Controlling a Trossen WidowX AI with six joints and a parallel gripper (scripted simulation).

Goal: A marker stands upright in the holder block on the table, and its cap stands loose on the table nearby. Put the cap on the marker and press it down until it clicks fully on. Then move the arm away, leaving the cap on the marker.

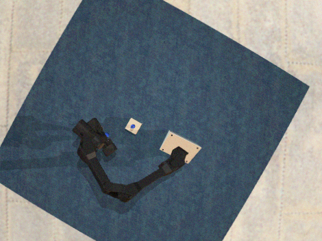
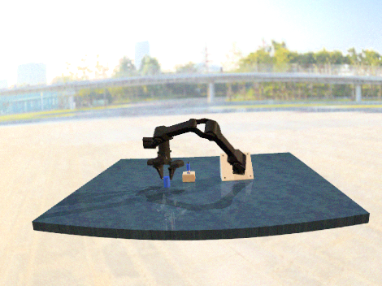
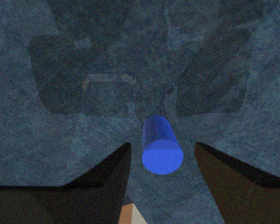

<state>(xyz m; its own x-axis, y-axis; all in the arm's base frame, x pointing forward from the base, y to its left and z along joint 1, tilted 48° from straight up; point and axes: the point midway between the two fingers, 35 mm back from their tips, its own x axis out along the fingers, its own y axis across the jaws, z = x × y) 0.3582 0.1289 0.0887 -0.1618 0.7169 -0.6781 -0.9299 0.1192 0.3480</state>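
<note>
The blue cap lies 10 mm below my gripper tip.
</note>
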